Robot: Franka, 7 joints.
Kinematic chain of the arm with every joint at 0, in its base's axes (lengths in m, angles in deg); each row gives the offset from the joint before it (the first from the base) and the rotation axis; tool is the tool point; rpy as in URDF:
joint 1: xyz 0 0 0.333 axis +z
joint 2: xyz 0 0 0 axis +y
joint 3: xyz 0 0 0.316 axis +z
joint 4: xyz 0.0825 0 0 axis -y
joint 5: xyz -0.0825 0 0.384 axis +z
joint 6: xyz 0 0 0 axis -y
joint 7: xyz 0.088 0 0 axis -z
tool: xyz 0 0 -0.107 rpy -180 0 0
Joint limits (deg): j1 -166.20..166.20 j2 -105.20..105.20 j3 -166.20..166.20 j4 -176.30..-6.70 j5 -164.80..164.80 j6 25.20..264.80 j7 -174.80..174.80
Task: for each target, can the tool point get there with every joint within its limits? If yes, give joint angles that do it. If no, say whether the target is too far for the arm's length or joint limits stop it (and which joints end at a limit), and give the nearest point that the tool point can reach.
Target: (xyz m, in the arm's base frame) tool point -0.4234 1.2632 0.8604
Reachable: no: too far | nearest point -0.2535 0.7563 0.6488 | short by 0.575 m
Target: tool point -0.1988 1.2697 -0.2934
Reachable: no: too far | nearest point -0.1193 0.7619 -0.0429 | short by 0.572 m
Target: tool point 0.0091 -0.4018 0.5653
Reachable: yes | joints -21.79 -55.68 -60.59 -132.37 45.92 101.28 125.62
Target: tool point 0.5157 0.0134 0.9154
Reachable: yes | joints 91.27 13.92 -99.94 -67.04 -59.45 117.31 143.18
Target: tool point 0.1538 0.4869 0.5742
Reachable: yes | joints -23.36 35.06 120.53 -113.64 -69.03 88.42 21.54
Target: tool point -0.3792 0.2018 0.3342
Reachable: yes | joints -97.22 30.80 -99.76 -152.00 -115.41 111.05 23.22
